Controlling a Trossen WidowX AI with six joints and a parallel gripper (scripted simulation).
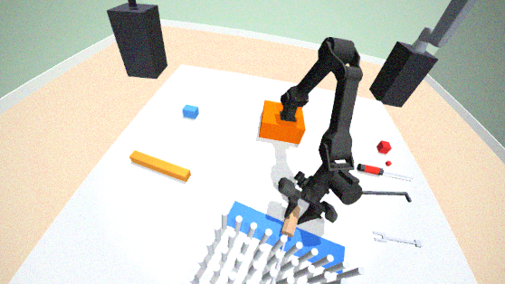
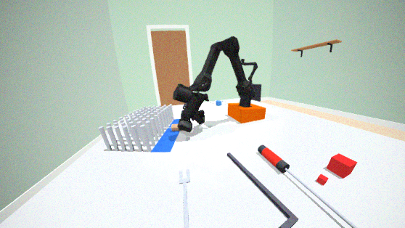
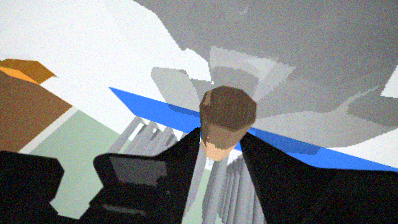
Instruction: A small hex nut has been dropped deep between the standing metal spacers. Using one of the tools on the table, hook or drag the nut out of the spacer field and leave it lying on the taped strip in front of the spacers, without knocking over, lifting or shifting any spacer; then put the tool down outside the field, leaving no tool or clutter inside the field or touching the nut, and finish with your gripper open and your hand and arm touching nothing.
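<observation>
My gripper tip is 40 mm short of the blue taped strip, 20 mm above it and 10 mm to the left of it. Round my gripper tip: grey forked tool: 370 mm to the left, 40 mm ahead, 20 mm below; orange bar: 440 mm to the right, 140 mm behind; wooden-handled pick: 100 mm ahead, 30 mm to the right, 10 mm below.
</observation>
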